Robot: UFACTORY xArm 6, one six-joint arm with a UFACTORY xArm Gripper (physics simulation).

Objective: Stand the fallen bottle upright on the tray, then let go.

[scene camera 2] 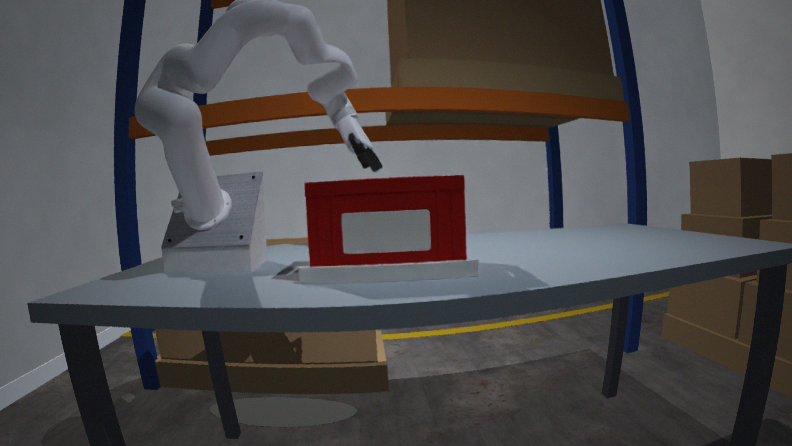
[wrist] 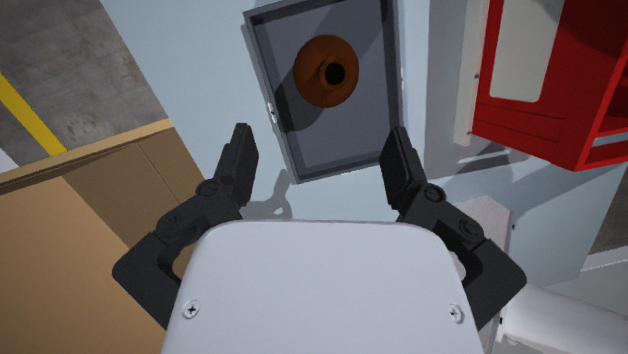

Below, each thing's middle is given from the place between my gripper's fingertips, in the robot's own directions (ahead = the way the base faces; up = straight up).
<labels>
Now: hand 140 mm above the brown bottle [wrist: 326,69], 30 mm to the left of it and 30 mm short of it.
</labels>
